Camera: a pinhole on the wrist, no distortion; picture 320 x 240 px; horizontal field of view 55.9 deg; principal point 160.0 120.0 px. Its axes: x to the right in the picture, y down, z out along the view. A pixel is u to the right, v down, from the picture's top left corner.
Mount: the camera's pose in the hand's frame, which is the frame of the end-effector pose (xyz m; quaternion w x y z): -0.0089 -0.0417 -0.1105 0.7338 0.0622 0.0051 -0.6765
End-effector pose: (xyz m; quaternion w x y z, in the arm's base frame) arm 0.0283 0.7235 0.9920 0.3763 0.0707 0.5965 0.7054
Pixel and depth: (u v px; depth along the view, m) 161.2 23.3 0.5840
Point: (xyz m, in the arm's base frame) 0.4978 0.9338 1.0982
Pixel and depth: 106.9 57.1 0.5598
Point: 0.4000 0.9653 1.1701
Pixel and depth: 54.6 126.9 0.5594
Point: 0.2780 1.0542 1.2285
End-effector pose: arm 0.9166 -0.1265 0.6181 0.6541 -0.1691 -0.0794 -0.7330
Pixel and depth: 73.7 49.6 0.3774
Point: 0.9880 0.0860 0.8163
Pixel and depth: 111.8 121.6 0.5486
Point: 0.9769 0.0756 1.0107
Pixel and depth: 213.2 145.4 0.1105
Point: 0.8467 -0.1117 0.6216
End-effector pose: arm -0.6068 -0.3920 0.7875 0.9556 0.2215 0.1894 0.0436
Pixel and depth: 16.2 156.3 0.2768
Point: -0.5461 -0.4081 0.9674
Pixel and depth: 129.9 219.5 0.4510
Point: -0.3790 -0.5459 1.0335
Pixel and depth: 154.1 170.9 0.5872
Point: -0.3830 -0.6527 1.1370
